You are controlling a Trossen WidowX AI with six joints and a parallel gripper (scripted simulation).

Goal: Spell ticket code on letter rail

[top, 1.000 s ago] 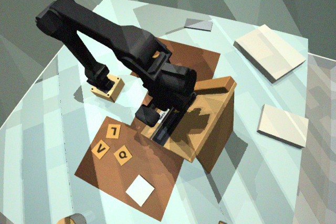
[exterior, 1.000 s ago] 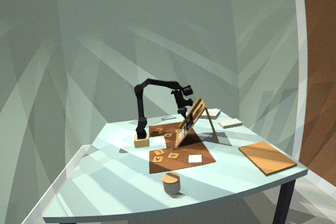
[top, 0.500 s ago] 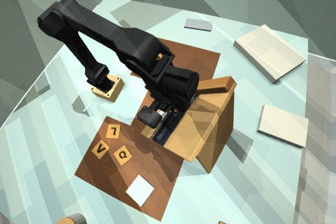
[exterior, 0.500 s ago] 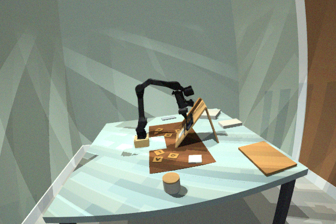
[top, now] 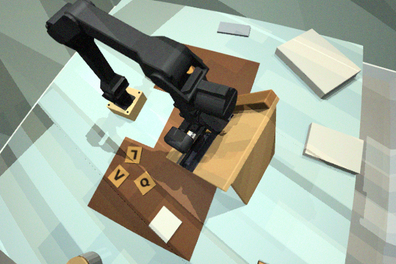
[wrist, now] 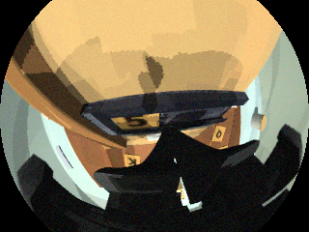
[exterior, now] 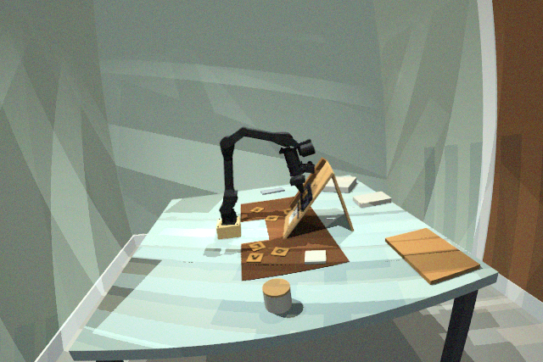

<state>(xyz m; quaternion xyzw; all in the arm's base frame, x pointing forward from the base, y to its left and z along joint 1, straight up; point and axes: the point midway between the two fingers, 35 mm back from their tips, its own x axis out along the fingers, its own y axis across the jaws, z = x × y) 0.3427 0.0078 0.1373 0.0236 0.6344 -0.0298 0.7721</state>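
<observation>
The s tile is 30 mm to the left of my gripper tip, 20 mm ahead of it and 10 mm below it. From my gripper tip the other things lie so: white ticket (100 mm below, 50 mm behind); then brown mat (160 mm below, 150 mm behind, 20 mm to the left); then k tile (160 mm below, 160 mm behind, 120 mm to the left).
</observation>
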